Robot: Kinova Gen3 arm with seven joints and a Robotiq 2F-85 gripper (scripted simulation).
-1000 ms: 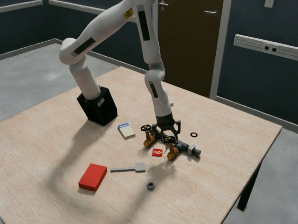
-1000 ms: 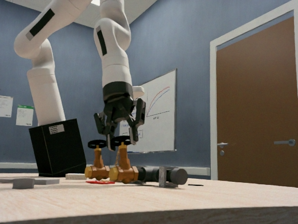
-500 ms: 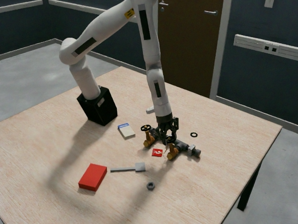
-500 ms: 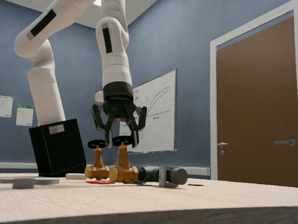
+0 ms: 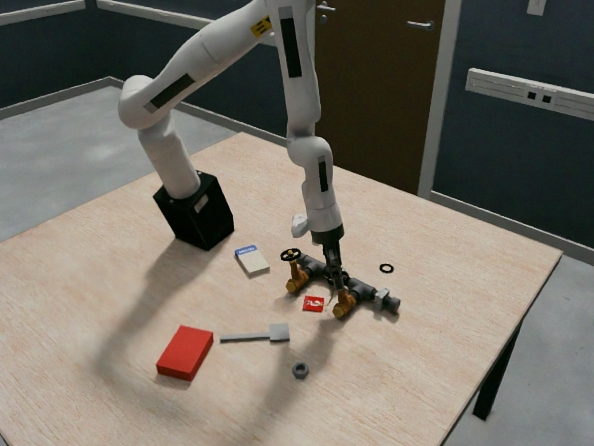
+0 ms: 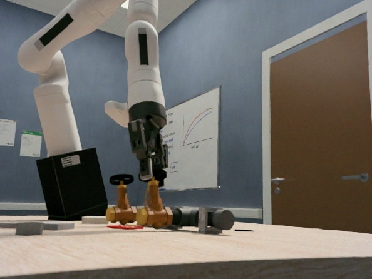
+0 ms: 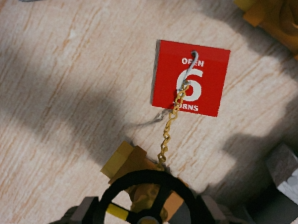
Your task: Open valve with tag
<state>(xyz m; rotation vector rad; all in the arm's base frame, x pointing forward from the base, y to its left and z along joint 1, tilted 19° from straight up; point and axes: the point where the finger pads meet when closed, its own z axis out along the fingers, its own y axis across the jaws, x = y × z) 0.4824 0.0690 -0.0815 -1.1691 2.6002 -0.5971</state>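
My gripper is now 10 cm above the red tag, 6 cm past it and 3 cm to the left of it. Also, from my hand: red block (35 cm to the right, 13 cm behind, 8 cm below); white card box (29 cm behind, 9 cm below, 3 cm to the right); grey t-shaped tool (19 cm to the right, 9 cm below, 6 cm behind).
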